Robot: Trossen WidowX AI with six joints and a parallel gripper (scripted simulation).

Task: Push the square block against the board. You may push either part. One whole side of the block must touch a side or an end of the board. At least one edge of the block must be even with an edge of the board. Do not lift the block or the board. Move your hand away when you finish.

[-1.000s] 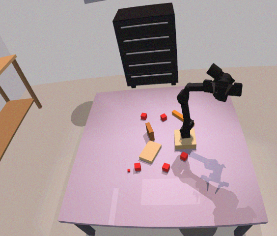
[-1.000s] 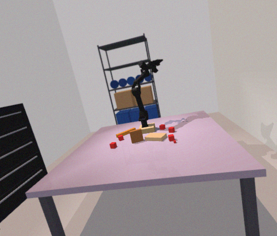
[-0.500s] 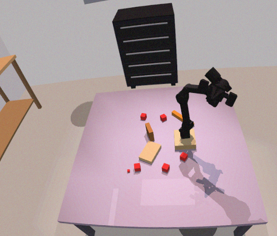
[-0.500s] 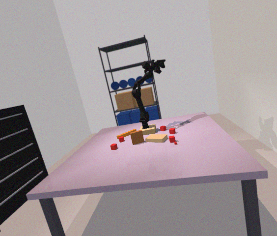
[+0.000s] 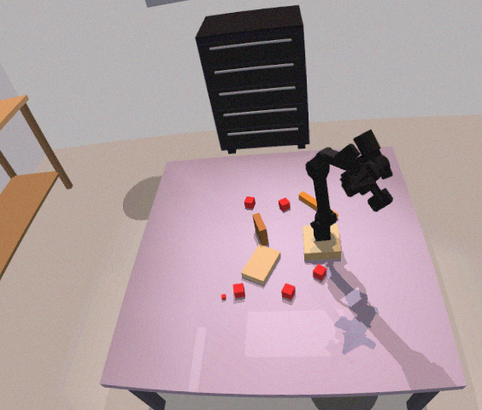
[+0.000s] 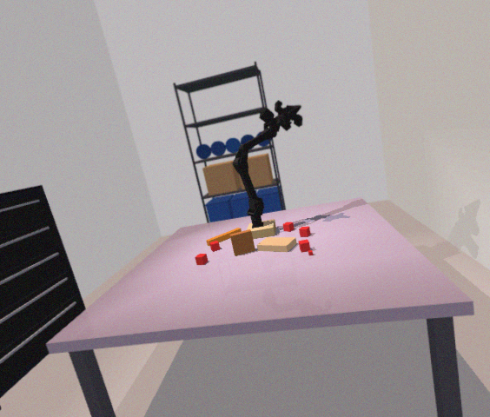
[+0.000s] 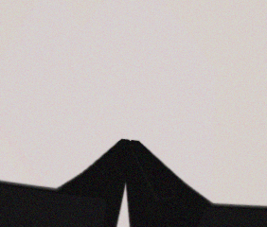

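The orange square block is 28 cm ahead of my gripper tip, 40 cm to the right of it and 58 cm below it. Round my gripper tip: long orange bar 2 cm ahead, 54 cm to the right, 62 cm below; tan board 29 cm ahead, 24 cm to the right, 62 cm below; tiny red piece 44 cm ahead, 10 cm to the right, 62 cm below.
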